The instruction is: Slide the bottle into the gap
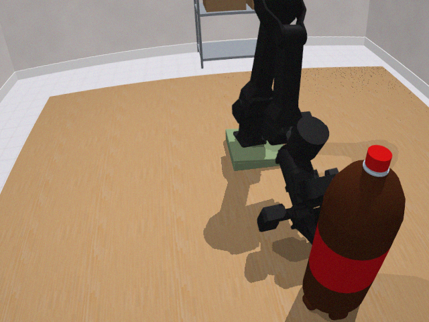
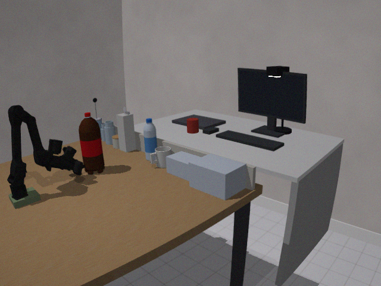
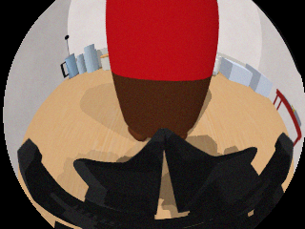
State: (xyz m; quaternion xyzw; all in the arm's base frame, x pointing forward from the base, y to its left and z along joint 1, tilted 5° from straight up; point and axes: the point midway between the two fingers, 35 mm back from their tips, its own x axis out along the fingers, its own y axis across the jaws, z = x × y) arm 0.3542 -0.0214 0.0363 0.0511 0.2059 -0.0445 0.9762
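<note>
The cola bottle lies 90 mm above my hand, 80 mm ahead of it and 10 mm to the right of it. Also, from my hand: water bottle: 370 mm ahead, 160 mm to the right, 50 mm above; then jar: 460 mm ahead, 270 mm to the left, 10 mm above; then grey box: 620 mm to the right, 240 mm ahead.
</note>
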